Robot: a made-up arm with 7 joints.
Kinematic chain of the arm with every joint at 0, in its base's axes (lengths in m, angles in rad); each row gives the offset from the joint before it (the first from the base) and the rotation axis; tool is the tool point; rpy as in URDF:
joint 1: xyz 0 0 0.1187 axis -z
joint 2: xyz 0 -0.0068 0.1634 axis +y
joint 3: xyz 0 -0.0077 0.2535 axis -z
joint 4: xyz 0 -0.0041 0.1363 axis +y
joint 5: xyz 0 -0.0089 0.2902 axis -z
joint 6: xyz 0 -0.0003 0.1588 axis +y
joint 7: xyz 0 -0.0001 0.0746 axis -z
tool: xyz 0 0 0 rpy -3.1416 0 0
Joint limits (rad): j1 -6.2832..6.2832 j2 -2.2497..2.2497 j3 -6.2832..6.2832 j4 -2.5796..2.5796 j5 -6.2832..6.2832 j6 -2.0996..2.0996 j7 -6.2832..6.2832
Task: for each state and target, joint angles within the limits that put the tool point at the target. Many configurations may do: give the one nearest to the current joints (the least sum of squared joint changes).
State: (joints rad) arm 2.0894 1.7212 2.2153 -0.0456 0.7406 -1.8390 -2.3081
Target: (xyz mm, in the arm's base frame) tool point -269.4 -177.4 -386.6
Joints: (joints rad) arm 2.6718 2.2497 2.8737 -0.7364 0.7743 -1.9291 -2.3081
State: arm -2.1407 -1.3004 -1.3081 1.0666 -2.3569 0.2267 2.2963
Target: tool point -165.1 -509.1 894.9
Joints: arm -1.9720 -0.8536 -1.0844 0.9362 -2.3652 0.1937 2.2963
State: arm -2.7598 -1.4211 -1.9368 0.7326 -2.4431 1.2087 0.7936
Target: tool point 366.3 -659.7 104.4
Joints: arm -2.5178 -1.5802 -1.9517 1.0149 -2.4110 1.2227 0.7936
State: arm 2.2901 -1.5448 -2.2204 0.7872 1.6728 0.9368 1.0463
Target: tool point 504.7 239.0 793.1
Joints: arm 1.9414 -0.7531 -1.6475 0.9963 1.6345 1.2645 1.0463
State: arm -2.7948 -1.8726 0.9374 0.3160 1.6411 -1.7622 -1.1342
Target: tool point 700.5 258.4 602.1
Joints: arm -3.2773 -1.3813 0.9617 0.5045 1.6729 -1.6189 -1.1342
